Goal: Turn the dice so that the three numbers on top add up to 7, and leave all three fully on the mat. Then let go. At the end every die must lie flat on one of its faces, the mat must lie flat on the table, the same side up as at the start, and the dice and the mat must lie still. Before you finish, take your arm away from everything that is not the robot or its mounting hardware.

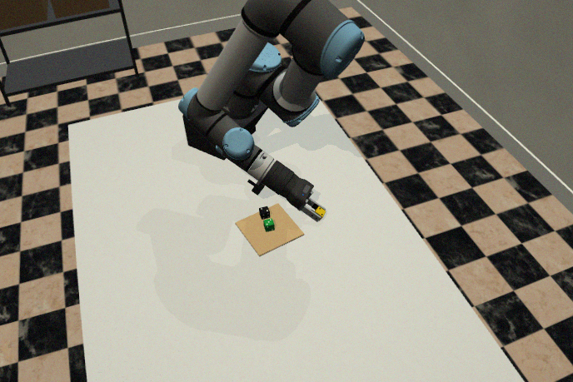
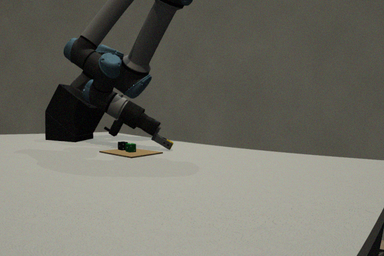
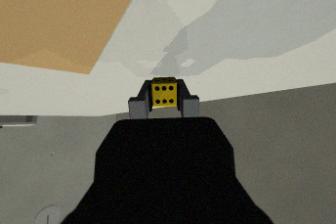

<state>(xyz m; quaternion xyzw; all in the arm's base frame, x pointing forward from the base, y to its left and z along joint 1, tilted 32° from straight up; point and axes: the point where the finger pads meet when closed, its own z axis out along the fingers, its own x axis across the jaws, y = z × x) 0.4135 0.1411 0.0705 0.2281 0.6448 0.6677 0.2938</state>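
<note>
Right now the yellow die is 1 cm to the left of my hand. Also, from my hand: black die: 14 cm to the right, 4 cm behind, 1 cm below; tan mat: 14 cm to the right, 2 cm below, 1 cm ahead; green die: 14 cm to the right, 1 cm below, 1 cm ahead.
</note>
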